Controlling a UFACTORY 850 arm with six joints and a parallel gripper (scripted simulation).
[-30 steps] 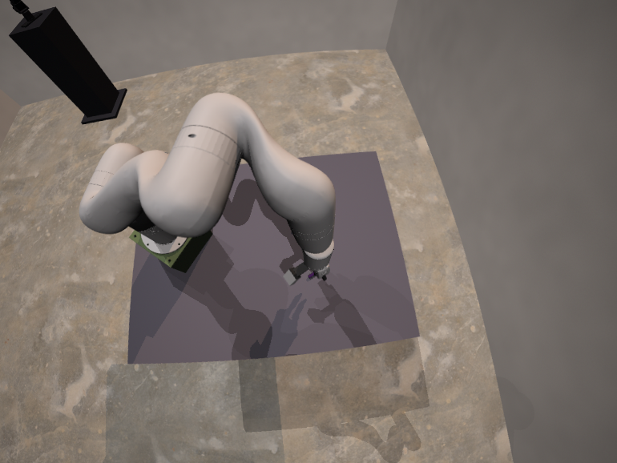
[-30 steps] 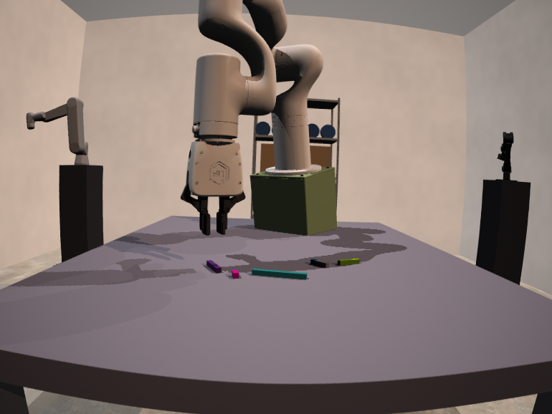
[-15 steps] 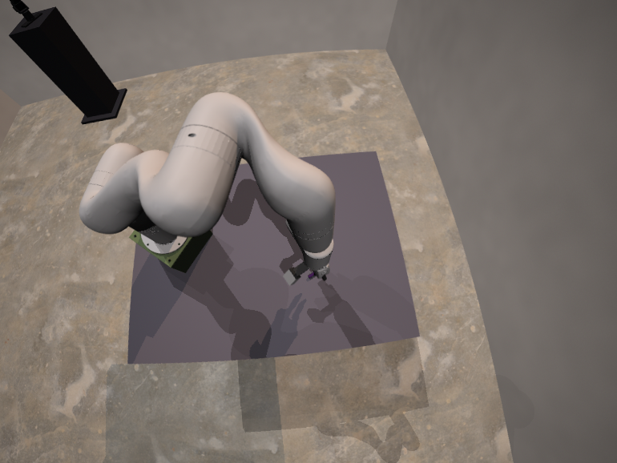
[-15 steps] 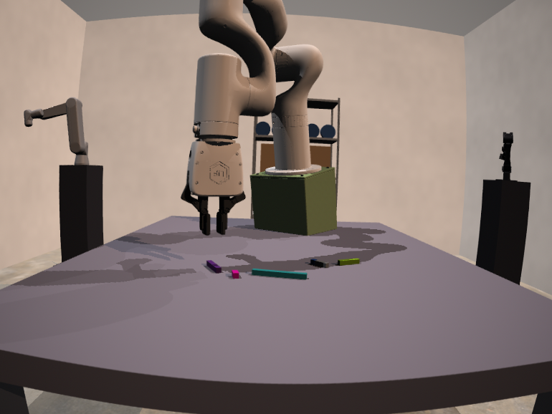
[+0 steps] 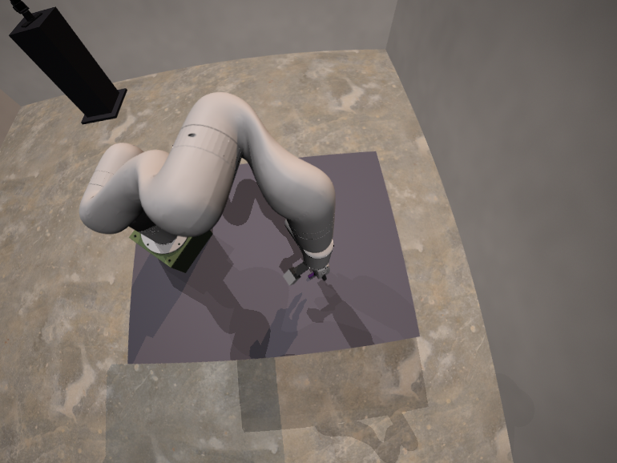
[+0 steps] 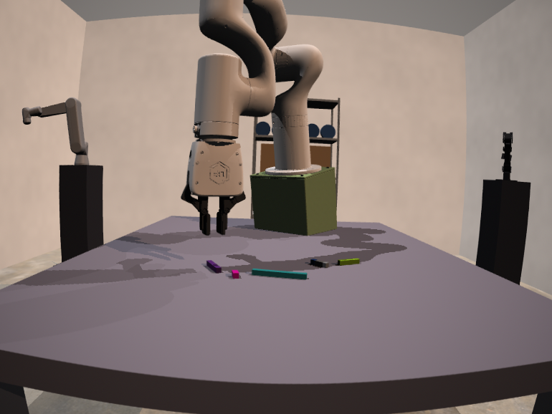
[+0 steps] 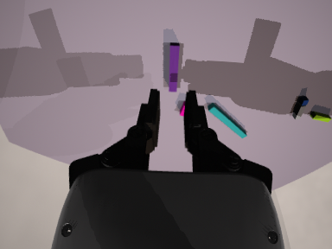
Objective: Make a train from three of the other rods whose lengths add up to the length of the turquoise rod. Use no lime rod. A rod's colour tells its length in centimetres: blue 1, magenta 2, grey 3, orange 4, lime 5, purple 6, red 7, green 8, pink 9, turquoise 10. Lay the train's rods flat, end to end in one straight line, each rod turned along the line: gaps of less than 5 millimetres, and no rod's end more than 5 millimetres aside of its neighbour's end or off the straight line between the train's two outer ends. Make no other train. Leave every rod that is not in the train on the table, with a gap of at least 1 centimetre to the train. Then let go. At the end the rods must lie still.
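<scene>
The purple rod lies 8 cm below my hand. From my hand the other things lie so: blue rod 20 cm to the left, 8 cm below, 8 cm behind; turquoise rod 13 cm to the left, 8 cm below, 3 cm ahead; magenta rod 8 cm below, 5 cm to the left, 4 cm ahead.
</scene>
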